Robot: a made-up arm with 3 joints.
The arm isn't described. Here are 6 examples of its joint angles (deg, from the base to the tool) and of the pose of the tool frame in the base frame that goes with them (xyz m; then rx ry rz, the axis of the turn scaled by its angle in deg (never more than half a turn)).
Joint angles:
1: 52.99 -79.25 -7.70
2: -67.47 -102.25 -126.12
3: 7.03 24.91 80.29
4: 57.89 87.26 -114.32
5: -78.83 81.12 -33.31
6: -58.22 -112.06 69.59
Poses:
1: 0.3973 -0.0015 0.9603 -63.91 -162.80 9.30
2: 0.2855 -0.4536 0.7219 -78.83 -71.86 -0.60
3: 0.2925 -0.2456 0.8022 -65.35 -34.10 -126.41
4: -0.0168 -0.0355 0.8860 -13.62 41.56 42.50
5: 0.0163 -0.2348 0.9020 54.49 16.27 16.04
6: 0.2209 -0.5080 0.9873 -39.10 55.30 127.82
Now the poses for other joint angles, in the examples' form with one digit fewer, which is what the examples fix.
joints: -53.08 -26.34 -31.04
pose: 0.330 -0.208 0.763 -15.5 -56.4 -53.0
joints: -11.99 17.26 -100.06
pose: 0.106 -0.223 0.771 -17.2 -32.0 50.7
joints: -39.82 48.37 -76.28
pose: 0.036 -0.173 0.824 23.1 -18.0 28.8
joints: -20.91 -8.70 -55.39
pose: 0.238 -0.193 0.748 -35.6 -55.3 -4.0
